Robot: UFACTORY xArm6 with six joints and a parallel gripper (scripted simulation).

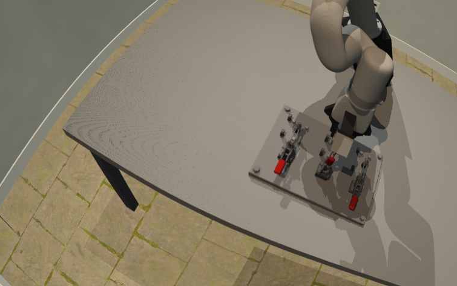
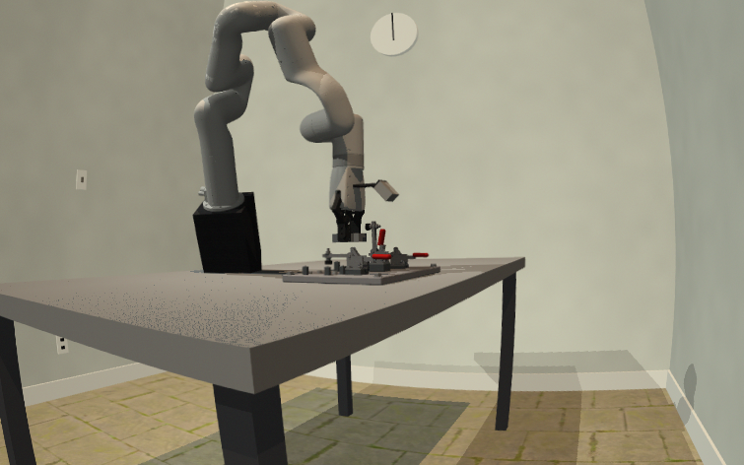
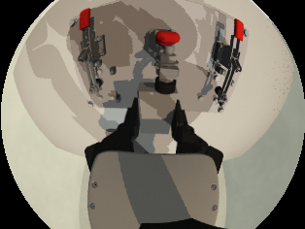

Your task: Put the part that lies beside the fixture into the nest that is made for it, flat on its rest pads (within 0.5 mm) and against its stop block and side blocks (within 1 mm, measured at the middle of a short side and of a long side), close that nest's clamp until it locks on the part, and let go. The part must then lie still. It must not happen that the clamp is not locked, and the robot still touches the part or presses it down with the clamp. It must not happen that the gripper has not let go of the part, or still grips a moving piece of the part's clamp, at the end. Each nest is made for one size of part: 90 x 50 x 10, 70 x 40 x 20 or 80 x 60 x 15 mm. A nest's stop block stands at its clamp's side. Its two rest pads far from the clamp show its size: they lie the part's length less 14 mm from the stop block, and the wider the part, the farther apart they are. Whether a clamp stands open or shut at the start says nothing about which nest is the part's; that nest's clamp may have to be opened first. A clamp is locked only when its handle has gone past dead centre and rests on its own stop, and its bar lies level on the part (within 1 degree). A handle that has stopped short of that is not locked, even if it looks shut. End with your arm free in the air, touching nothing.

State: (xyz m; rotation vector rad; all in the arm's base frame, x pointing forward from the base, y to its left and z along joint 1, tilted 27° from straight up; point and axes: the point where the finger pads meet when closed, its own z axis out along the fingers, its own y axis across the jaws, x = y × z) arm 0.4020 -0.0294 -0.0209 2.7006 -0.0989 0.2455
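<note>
Now: hand 10 mm above the grey part. Also, from my hand: toggle clamp 120 mm to the right, 60 mm ahead, 50 mm below; fixture plate 100 mm below, 50 mm ahead, 10 mm to the right.
</note>
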